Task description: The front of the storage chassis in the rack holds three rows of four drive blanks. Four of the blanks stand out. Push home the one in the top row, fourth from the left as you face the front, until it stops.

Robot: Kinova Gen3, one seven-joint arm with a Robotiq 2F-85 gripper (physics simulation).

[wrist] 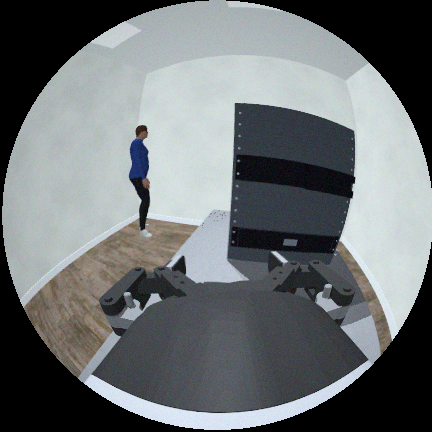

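The rack stands upright right of the middle in the wrist view, a dark grey cabinet with screws down both edges. A black band crosses it at mid height, with a small bit sticking out at its right end. A lower black band carries a small light grey patch. Rows of drive blanks cannot be made out, so the top-row fourth blank is not identifiable. My gripper is open, with nothing between its fingers. It is apart from the rack, whose base shows beyond the right finger.
A light grey table top runs under the gripper toward the rack, with small dark specks at its far end. A person in a blue top stands on the wooden floor at the left. Pale walls stand behind.
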